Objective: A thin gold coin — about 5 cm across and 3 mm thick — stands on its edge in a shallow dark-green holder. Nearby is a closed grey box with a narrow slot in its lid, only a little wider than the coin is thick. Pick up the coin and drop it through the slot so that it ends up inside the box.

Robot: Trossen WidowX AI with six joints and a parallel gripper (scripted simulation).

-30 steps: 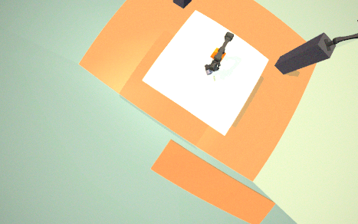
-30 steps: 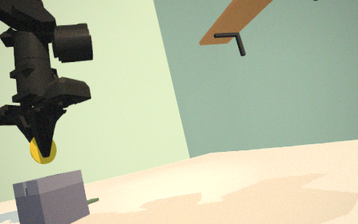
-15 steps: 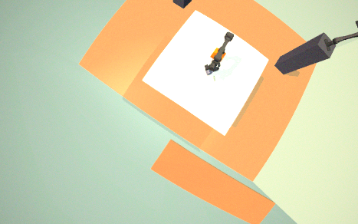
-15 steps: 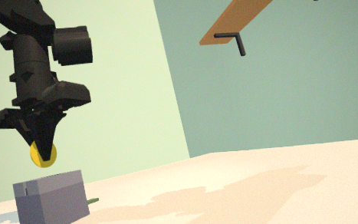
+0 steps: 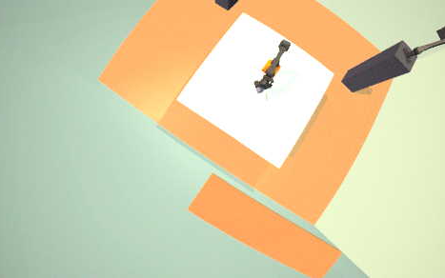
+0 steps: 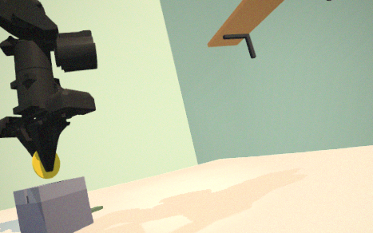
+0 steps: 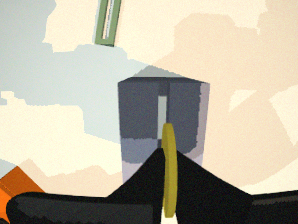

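Now: the gold coin 10 mm above my gripper tip.
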